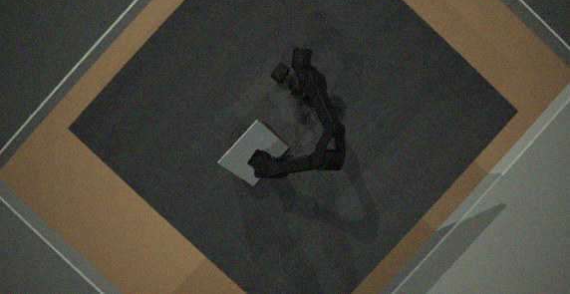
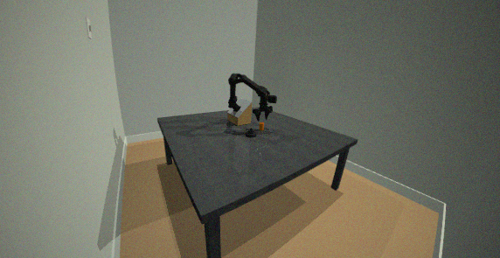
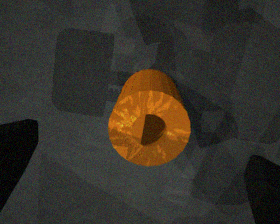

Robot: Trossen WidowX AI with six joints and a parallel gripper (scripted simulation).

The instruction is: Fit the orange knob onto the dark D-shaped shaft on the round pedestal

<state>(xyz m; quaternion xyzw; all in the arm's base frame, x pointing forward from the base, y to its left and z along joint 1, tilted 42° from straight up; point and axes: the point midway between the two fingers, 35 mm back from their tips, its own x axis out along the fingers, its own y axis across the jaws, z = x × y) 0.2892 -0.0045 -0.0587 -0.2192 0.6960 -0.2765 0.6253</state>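
The orange knob is 5 cm below my gripper tip. Also, from my gripper tip: shaft 16 cm to the right, 5 cm below, 4 cm ahead.
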